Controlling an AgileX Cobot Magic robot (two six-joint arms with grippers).
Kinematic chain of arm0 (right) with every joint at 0, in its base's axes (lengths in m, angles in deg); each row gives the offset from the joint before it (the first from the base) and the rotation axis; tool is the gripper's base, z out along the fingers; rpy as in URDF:
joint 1: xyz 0 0 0.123 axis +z
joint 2: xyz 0 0 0 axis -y
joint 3: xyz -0.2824 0 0.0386 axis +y
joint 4: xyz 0.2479 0 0.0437 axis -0.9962 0 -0.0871
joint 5: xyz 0 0 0 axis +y
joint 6: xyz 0.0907 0 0.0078 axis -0.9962 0 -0.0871
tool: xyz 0 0 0 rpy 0 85 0
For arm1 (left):
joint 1: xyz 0 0 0.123 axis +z
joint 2: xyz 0 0 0 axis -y
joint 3: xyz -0.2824 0 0.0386 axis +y
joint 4: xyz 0.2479 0 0.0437 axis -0.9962 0 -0.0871
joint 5: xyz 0 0 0 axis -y
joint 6: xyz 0.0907 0 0.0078 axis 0.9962 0 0.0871
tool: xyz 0 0 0 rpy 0 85 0
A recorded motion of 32 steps. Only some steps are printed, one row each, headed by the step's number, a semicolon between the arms.
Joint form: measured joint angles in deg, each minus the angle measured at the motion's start. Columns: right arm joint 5, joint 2, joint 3, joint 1, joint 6, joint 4; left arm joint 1, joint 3, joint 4, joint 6, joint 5, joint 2.
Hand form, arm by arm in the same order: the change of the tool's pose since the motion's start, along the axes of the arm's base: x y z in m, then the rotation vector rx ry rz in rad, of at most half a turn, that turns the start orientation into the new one. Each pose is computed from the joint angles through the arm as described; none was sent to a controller.
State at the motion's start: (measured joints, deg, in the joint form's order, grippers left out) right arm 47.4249 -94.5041 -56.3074 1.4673 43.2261 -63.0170; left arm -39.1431 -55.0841 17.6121 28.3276 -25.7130 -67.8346
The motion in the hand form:
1: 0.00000 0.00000 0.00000 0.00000 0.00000 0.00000; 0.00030 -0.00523 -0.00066 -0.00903 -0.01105 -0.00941
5: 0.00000 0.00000 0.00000 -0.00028 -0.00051 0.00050; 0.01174 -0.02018 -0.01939 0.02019 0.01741 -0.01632
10: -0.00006 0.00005 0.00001 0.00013 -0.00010 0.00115; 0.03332 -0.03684 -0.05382 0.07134 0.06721 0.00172
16: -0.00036 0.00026 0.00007 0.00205 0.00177 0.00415; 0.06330 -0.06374 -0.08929 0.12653 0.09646 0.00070
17: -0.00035 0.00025 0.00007 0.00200 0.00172 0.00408; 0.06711 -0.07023 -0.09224 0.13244 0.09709 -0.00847
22: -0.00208 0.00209 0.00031 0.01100 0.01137 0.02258; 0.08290 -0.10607 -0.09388 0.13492 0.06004 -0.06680
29: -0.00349 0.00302 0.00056 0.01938 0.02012 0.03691; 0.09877 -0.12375 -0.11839 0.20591 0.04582 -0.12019
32: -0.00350 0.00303 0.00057 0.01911 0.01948 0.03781; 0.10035 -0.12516 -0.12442 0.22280 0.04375 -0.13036
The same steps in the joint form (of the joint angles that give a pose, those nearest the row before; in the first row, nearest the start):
1: 0.00 0.00 0.00 0.00 0.00 0.00; -0.98 -0.07 0.07 0.01 1.46 -0.65
5: 0.00 0.00 0.00 0.00 0.04 0.00; -2.03 -0.07 0.06 0.11 3.85 -5.26
10: 0.05 0.00 0.00 0.00 0.04 0.00; -2.03 -0.07 0.06 0.17 7.54 -12.86
16: 0.28 0.00 0.00 0.00 0.04 0.00; -2.38 -4.13 0.06 1.27 10.91 -23.58
17: 0.28 0.00 0.00 0.00 0.04 0.00; -2.75 -5.47 0.06 1.52 10.93 -25.21
22: 1.46 0.00 0.00 0.14 0.04 0.06; -5.13 -13.57 0.06 3.21 10.93 -32.04
29: 2.53 0.00 0.00 0.15 0.05 0.09; -5.33 -17.73 0.01 7.66 10.74 -38.61
32: 2.55 0.00 0.00 0.14 0.11 0.10; -5.34 -17.86 -0.06 8.58 10.92 -39.56

